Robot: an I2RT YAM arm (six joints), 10 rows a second.
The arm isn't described. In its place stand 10 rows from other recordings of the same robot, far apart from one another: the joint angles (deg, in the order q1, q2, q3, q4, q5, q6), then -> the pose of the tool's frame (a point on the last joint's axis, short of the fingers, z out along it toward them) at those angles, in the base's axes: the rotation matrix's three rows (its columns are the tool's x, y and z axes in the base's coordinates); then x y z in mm.
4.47, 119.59, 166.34, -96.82, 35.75, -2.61 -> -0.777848 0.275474 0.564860; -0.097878 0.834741 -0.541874; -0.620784 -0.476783 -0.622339; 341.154 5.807 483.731
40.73, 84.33, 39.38, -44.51, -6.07, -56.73 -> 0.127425 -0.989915 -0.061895; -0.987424 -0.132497 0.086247; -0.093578 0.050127 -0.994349; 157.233 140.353 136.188
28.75, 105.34, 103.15, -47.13, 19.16, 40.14 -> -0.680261 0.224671 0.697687; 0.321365 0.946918 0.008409; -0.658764 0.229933 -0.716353; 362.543 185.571 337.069
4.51, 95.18, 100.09, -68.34, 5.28, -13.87 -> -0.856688 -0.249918 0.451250; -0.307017 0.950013 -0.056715; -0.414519 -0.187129 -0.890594; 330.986 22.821 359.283
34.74, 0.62, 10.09, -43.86, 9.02, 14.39 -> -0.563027 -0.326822 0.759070; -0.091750 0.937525 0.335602; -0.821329 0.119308 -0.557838; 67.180 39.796 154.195
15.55, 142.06, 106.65, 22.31, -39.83, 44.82 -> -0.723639 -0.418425 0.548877; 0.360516 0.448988 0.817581; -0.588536 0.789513 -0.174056; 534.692 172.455 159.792
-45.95, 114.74, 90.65, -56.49, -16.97, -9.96 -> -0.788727 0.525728 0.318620; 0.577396 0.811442 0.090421; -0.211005 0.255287 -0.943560; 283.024 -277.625 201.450
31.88, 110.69, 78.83, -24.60, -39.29, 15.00 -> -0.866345 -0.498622 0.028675; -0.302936 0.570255 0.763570; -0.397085 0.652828 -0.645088; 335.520 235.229 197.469
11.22, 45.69, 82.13, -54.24, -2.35, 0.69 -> -0.302633 -0.229080 0.925168; -0.047766 0.973112 0.225326; -0.951909 0.024000 -0.305438; 99.146 21.156 462.711
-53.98, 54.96, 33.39, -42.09, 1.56, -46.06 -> -0.952994 0.186475 0.238808; 0.086713 0.923064 -0.374744; -0.290316 -0.336421 -0.895845; 97.393 -135.600 197.170
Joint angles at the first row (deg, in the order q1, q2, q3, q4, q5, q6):
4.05 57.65 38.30 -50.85 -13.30 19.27
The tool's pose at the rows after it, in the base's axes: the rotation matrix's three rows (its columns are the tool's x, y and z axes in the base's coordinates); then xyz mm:
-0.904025 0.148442 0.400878; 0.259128 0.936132 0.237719; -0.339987 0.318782 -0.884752; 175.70 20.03 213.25
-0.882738 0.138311 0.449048; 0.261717 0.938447 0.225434; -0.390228 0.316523 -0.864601; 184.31 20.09 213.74
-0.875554 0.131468 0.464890; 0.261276 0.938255 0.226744; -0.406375 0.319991 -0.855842; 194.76 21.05 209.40
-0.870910 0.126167 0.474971; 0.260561 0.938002 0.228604; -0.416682 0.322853 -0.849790; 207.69 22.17 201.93
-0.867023 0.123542 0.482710; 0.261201 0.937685 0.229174; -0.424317 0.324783 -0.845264; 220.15 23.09 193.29
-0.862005 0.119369 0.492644; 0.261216 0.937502 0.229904; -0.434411 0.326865 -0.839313; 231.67 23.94 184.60
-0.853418 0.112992 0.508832; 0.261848 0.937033 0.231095; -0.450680 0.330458 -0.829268; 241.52 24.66 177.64
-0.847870 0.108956 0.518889; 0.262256 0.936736 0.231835; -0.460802 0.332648 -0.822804; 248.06 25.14 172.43
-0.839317 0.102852 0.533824; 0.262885 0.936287 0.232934; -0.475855 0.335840 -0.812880; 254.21 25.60 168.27
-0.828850 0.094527 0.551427; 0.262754 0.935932 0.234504; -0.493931 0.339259 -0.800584; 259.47 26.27 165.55
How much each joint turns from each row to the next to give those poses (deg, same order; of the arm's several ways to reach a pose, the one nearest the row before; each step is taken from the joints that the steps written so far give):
0.05 0.15 0.00 5.57 1.27 0.02
0.00 1.01 0.00 4.00 0.92 0.00
0.07 2.58 0.00 3.65 0.02 0.00
0.04 3.62 0.00 4.33 -0.05 -0.02
0.00 3.74 0.00 4.26 0.00 0.02
0.00 3.54 0.00 4.22 0.00 -0.02
0.00 2.89 0.00 4.00 0.00 0.00
0.00 2.03 0.01 2.73 0.00 0.00
0.00 1.75 -0.01 2.80 0.00 0.00
0.06 1.33 0.00 2.60 0.03 0.00

